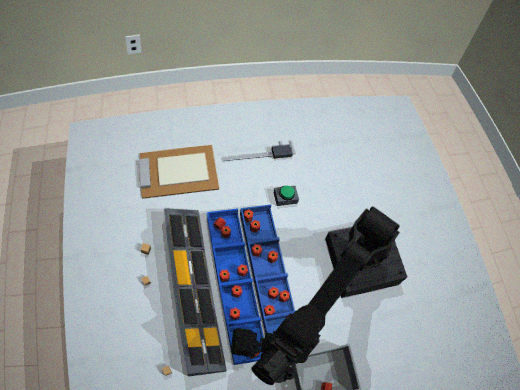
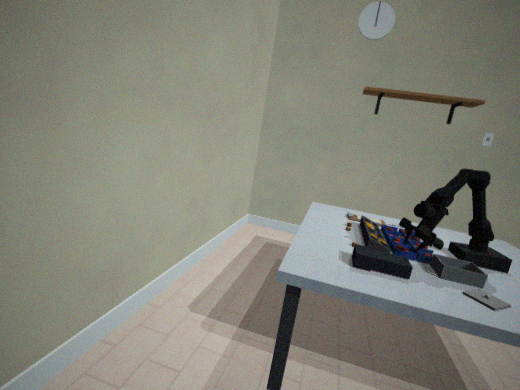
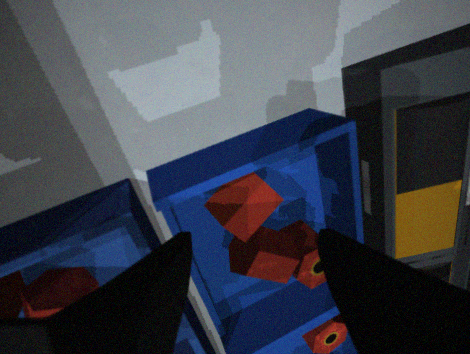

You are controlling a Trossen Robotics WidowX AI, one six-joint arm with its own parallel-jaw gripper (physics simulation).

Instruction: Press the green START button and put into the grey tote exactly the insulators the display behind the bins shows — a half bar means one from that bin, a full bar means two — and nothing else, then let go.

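Note:
The green START button sits on a black base. The display behind the blue bins shows one full yellow bar in its second panel and two half bars in its nearest panel. The grey tote has a red insulator in it. My gripper is open and empty over the near end bin of the row beside the display. Below the fingers lie a tilted insulator and others, partly shadowed or behind the right finger.
The blue bin rows hold more insulators. A clipboard and a caliper-like tool lie at the far side. Small wooden cubes lie behind the display. A black box and a flat plate are near the table edge.

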